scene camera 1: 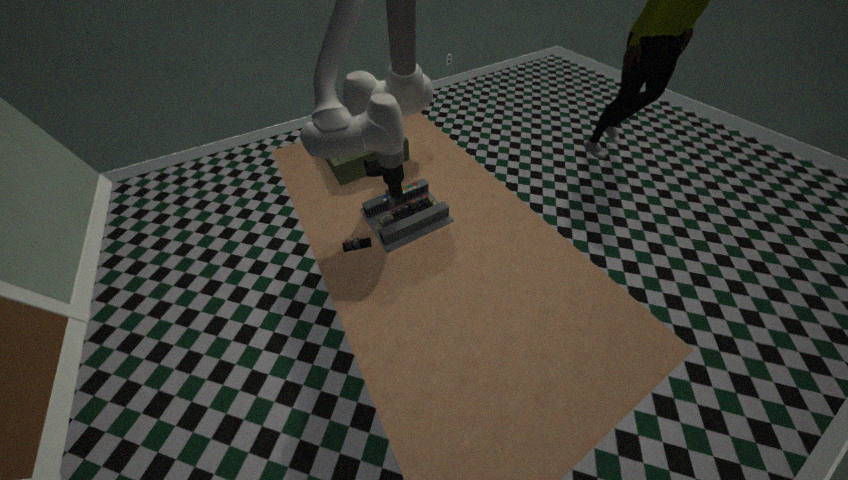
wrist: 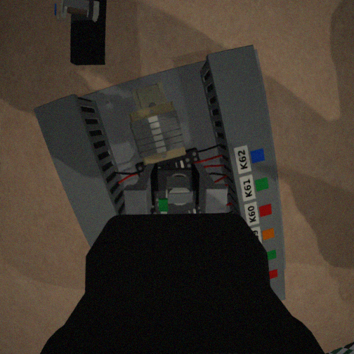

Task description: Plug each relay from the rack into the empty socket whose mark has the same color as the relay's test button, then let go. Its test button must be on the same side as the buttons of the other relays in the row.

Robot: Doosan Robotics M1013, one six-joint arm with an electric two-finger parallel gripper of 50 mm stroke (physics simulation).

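Places are measured from the arm's base along level axes (x ahead, y left, z up), in metres.
Pixels of known places: gripper, fingertip midpoint: [scene camera 1: 390, 204].
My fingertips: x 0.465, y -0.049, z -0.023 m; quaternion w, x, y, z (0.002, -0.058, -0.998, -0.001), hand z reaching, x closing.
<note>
Ahead of a thing's pixels: the offset from my fingertips to its top centre. Level surfaces: height alone.
My gripper [scene camera 1: 394, 203] [wrist: 174, 175] is over the socket row, its fingers close on both sides of a relay [wrist: 180, 196] with a green test button on its left in the wrist view. The relay looks slightly raised; its underside and the socket below are hidden. A black socket [wrist: 189, 158] shows beside it, next to the terminal block. Marks include blue K62 [wrist: 257, 155], green K61 [wrist: 261, 184] and red K60 [wrist: 265, 210]. Several relays {dx -0.010, dy +0.126, dz -0.019 m} [scene camera 1: 419, 205] stand in the row. The rack {dx +0.074, dy -0.175, dz -0.066 m} [wrist: 87, 47] [scene camera 1: 364, 242] holds a relay [wrist: 77, 10] with a blue button.
Grey wire ducts {dx +0.081, dy +0.071, dz -0.026 m} [scene camera 1: 416, 223] [wrist: 237, 95] run along both sides of the panel. A beige terminal block [wrist: 157, 132] stands at its end. A green box [scene camera 1: 354, 169] is behind the panel on the brown table top {dz -0.089 m} [scene camera 1: 505, 356]. A person [scene camera 1: 648, 71] is at the back right.
</note>
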